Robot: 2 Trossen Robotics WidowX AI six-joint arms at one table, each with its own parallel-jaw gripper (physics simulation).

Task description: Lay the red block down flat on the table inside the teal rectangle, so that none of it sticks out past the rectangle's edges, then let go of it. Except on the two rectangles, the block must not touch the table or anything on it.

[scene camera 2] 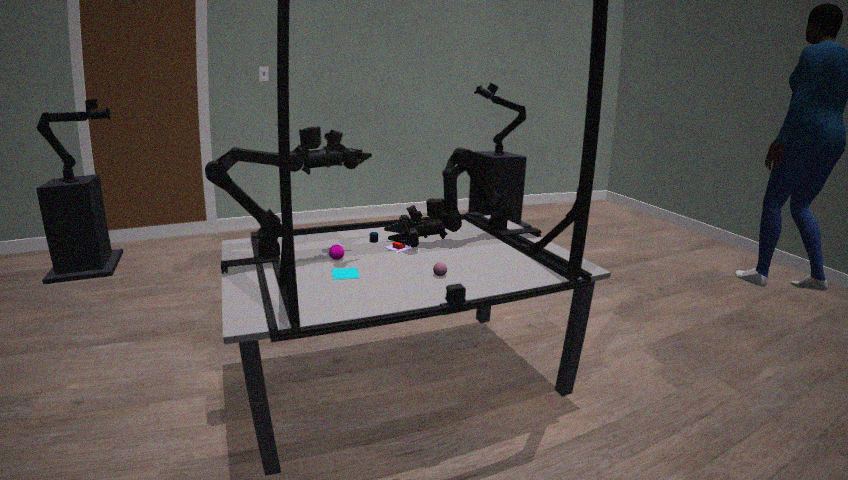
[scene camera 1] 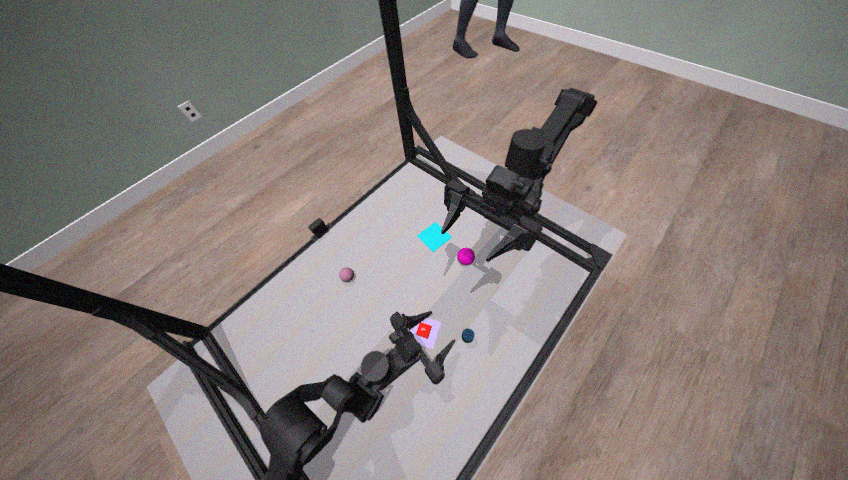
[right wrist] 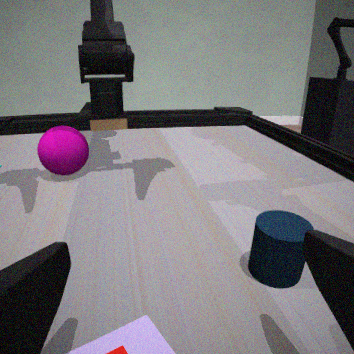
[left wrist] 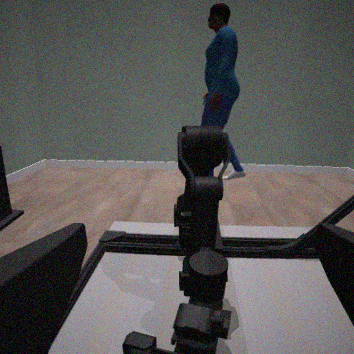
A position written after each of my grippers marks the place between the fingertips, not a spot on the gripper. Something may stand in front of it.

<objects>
My left gripper [scene camera 1: 463, 245] is open and holds nothing. My right gripper [scene camera 1: 442, 325] is open, with nothing in its grasp. Also in view: a dark blue cylinder [right wrist: 275, 259]. A magenta ball [right wrist: 62, 149] sits on the table.
</objects>
